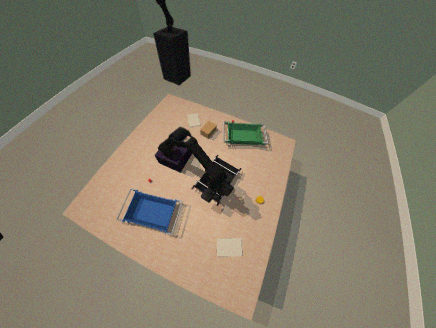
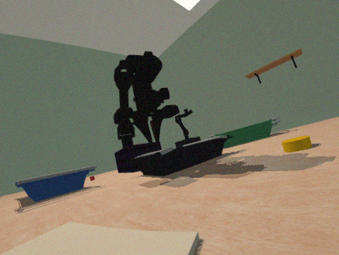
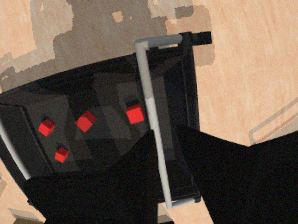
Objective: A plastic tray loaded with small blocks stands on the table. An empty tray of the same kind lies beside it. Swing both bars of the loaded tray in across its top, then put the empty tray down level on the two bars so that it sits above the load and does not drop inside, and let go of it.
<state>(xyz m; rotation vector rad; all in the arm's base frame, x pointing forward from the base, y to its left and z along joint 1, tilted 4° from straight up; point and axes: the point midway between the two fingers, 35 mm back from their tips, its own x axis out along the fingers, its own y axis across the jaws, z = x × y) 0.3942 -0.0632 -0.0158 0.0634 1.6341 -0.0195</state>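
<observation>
Right now my gripper tip is 27 cm past the blue tray, 30 cm to the left of it and 4 cm above it. Round my gripper tip: yellow disc: 29 cm ahead, 13 cm to the left, 8 cm below; tan box: 31 cm behind, 45 cm to the left, 6 cm below.
</observation>
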